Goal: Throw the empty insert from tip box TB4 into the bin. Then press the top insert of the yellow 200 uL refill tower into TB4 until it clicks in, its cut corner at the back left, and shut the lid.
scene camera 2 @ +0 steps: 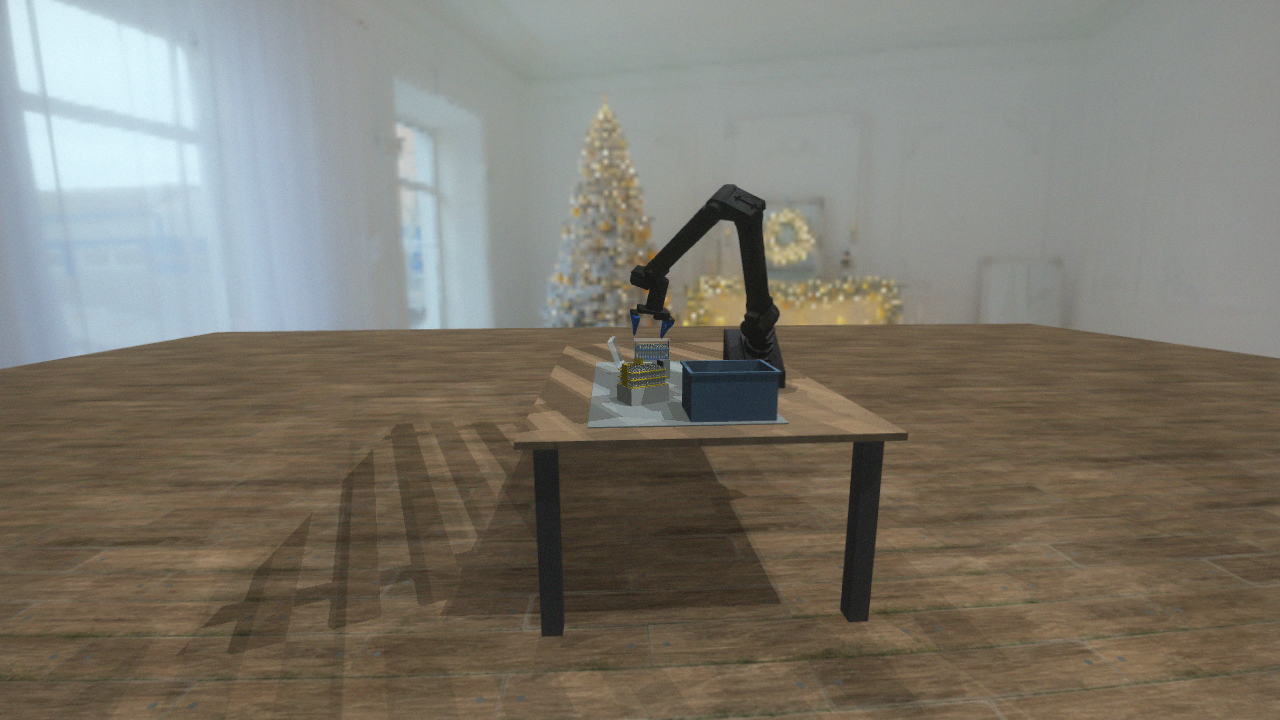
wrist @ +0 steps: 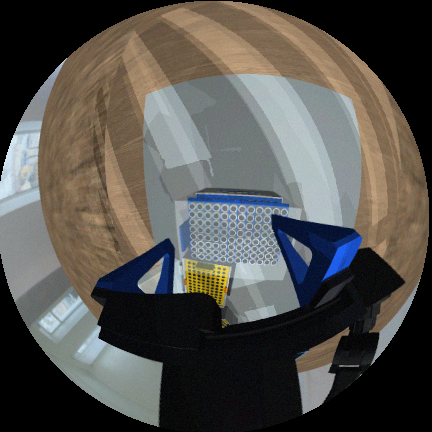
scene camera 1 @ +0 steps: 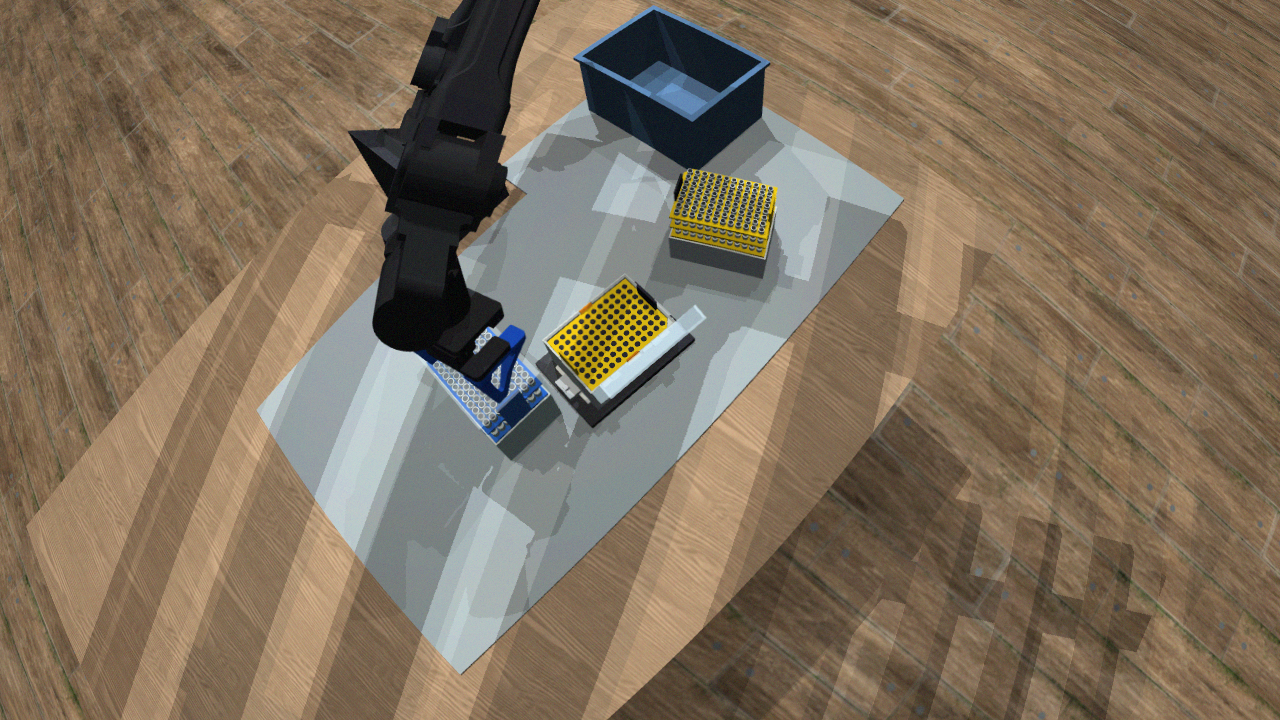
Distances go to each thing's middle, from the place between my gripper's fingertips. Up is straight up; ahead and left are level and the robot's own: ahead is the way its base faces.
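The blue bin (scene camera 1: 685, 91) is 49 cm to the left of my gripper, 16 cm behind it and 7 cm below it, and going by their middles, that bin is the farthest from my gripper of the things named here. You'd find the white lid (scene camera 1: 672, 335) 14 cm to the left of my gripper, 11 cm ahead of it and 3 cm below it. And there's the yellow insert (scene camera 1: 594, 345): my gripper is 7 cm above it, 15 cm to the right of it and 4 cm short of it.
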